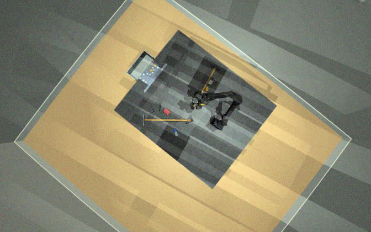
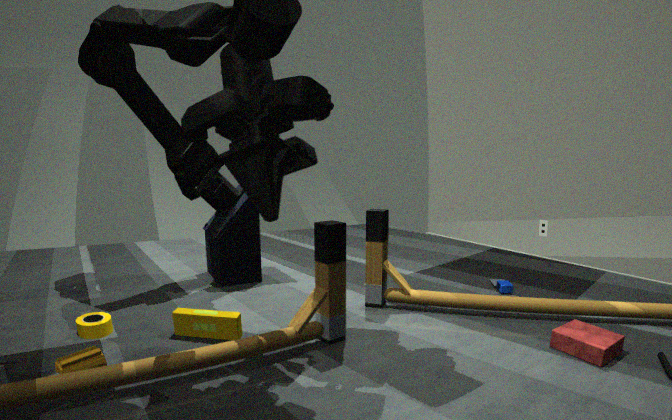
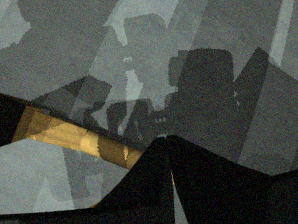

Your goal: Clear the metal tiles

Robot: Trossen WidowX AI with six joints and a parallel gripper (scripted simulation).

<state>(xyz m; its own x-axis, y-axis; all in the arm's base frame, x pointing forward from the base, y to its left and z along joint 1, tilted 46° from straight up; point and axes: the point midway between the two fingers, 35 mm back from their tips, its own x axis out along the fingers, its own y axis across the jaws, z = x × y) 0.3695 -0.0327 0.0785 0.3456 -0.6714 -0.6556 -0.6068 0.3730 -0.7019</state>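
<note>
Right now my gripper tip is 22 cm to the left of the yellow-handled screwdriver, 14 cm above it and 4 cm past it. From my gripper tip the other things lie so: scraper (20 cm to the right, 9 cm below, 1 cm behind); then yellow tape ring (20 cm to the right, 18 cm behind, 15 cm below); then yellow level (13 cm below, 11 cm behind, 5 cm to the right).
</note>
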